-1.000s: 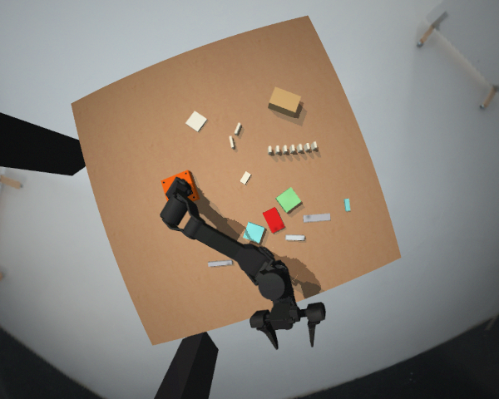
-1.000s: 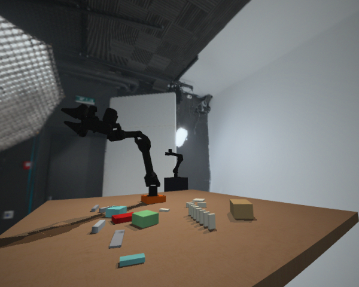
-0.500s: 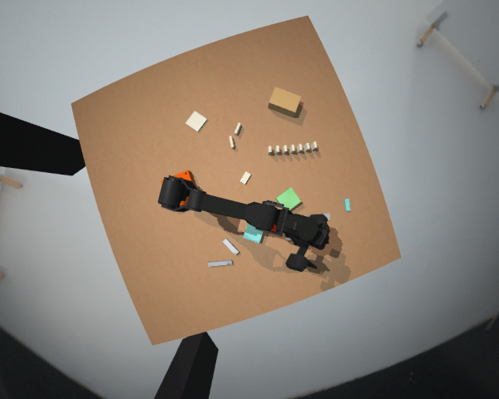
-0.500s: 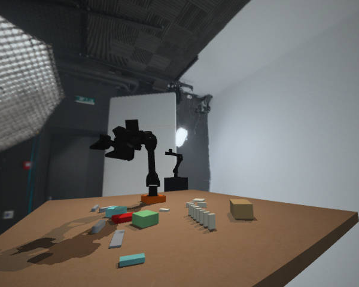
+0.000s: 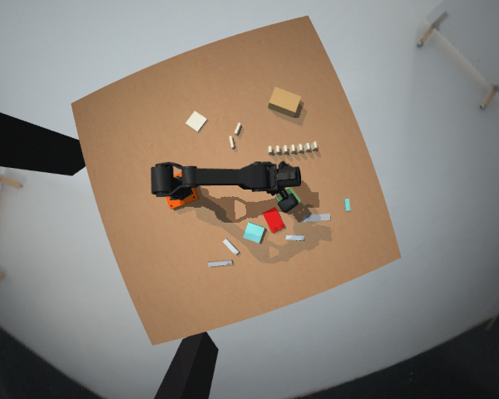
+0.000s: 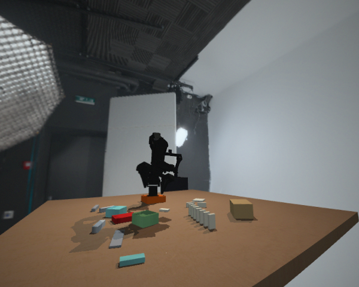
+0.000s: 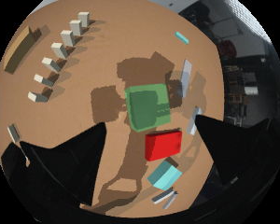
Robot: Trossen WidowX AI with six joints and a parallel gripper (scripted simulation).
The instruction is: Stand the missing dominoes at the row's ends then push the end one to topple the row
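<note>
The green block is 100 mm below my gripper tip, 50 mm to the right of it and 10 mm ahead of it. The rest, counted from my gripper tip: red block (110 mm below, 90 mm to the right, 80 mm behind); teal bar (240 mm ahead, 200 mm to the right, 120 mm below); cyan block (180 mm behind, 100 mm to the right, 100 mm below).
</note>
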